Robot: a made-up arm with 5 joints.
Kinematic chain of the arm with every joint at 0, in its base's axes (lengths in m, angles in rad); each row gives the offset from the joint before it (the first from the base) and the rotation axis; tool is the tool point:
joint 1: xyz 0 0 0.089 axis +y
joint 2: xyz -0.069 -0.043 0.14 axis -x
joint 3: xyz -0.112 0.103 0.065 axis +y
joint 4: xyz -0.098 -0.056 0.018 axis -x
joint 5: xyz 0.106 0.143 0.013 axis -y
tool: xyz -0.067 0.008 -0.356
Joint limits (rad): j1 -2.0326..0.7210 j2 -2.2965..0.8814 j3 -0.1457..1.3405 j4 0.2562..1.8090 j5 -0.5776..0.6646
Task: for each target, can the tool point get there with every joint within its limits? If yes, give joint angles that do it. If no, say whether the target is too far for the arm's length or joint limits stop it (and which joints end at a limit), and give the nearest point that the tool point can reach.
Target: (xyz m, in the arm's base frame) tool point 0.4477 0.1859 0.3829
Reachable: no: joint limits stop it (at a limit: joint 1, joint 4, joint 5) | nearest point 0.2597 0.0917 0.3420 | short by 0.214 m
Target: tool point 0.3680 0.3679 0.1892
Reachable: no: joint limits stop it (at a limit: joint 1, joint 3, joint 4, joint 5) | nearest point 0.1875 0.1888 0.2444 | short by 0.260 m
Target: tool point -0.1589 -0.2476 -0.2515
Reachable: yes | joints -1.1191 -0.4290 1.1572 1.2912 0.2320
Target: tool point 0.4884 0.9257 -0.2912
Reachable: no: too far | nearest point 0.1148 0.2331 -0.1950 | short by 0.793 m
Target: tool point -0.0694 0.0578 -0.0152
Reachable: yes | joints 0.0937 -1.0957 0.0021 1.0900 0.5069
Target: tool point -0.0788 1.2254 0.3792
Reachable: no: too far | nearest point -0.0652 0.2763 0.3290 | short by 0.950 m
